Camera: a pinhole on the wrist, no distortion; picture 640 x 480 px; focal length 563.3 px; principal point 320.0 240.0 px. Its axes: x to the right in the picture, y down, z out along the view. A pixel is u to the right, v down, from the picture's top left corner.
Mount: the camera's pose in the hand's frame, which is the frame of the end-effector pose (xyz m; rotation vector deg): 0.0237 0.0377 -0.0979 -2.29 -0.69 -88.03
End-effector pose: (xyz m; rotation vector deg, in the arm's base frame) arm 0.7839 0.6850 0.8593 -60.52 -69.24 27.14
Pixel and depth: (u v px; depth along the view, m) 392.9 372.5 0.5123
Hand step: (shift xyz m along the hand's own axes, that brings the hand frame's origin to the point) 0.1553 -0.0073 0.4140
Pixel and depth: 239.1 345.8 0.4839
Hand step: 0.1205 0.1264 0.3817
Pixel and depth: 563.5 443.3 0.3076
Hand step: 0.1445 -0.0810 0.2118
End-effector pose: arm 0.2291 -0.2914 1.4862 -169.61 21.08 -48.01
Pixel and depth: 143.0 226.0 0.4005
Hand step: 0.0163 0.1765 0.2984
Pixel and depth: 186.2 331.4 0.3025
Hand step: 0.0755 0.1213 0.2011
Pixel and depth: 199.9 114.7 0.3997
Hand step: -0.0612 0.1332 0.3003
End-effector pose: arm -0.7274 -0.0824 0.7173 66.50 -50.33 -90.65
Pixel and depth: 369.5 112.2 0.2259
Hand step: -0.0229 0.0237 0.1294
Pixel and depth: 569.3 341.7 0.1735
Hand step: 0.0606 -0.0321 0.0774
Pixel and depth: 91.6 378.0 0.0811
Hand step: 0.0438 0.0739 -0.0183
